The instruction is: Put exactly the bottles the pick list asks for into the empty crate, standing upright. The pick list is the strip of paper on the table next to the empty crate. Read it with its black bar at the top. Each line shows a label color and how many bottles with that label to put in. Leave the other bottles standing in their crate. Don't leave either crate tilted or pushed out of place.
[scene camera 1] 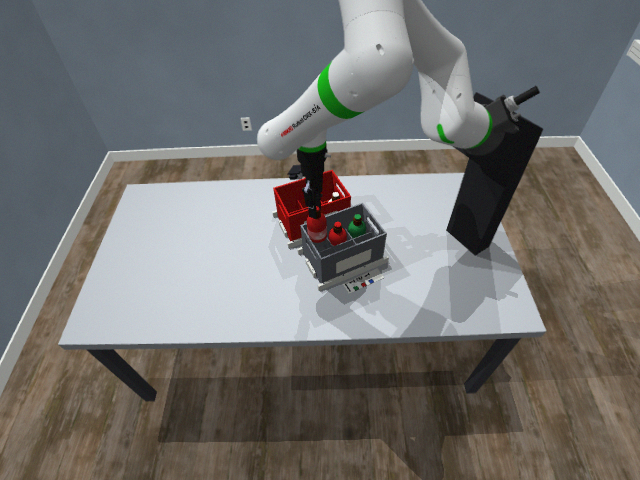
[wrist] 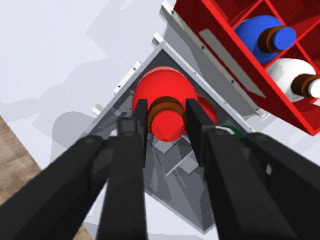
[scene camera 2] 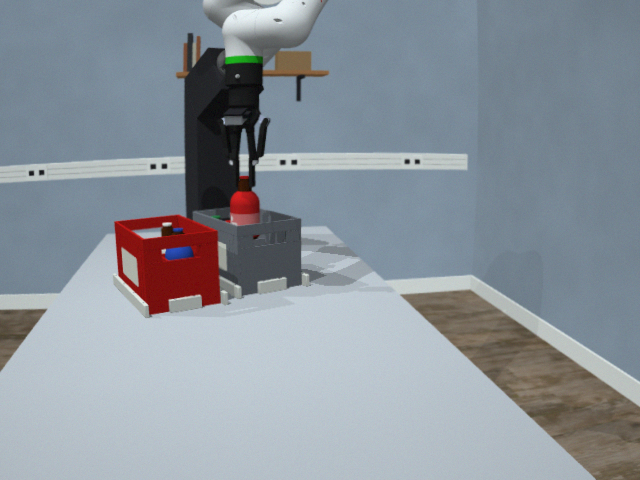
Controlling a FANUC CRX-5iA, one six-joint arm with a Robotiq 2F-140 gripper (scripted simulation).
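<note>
Grey crate (scene camera 2: 276, 253), visible also at (scene camera 1: 328, 263) and (wrist: 172, 176). Red crate (scene camera 2: 140, 266), visible also at (scene camera 1: 290, 197). Red-label bottle (scene camera 2: 244, 206); blue-label bottle (wrist: 265, 36). My gripper (scene camera 2: 244, 186) is visible too at (scene camera 1: 315, 213) and (wrist: 166, 113).
</note>
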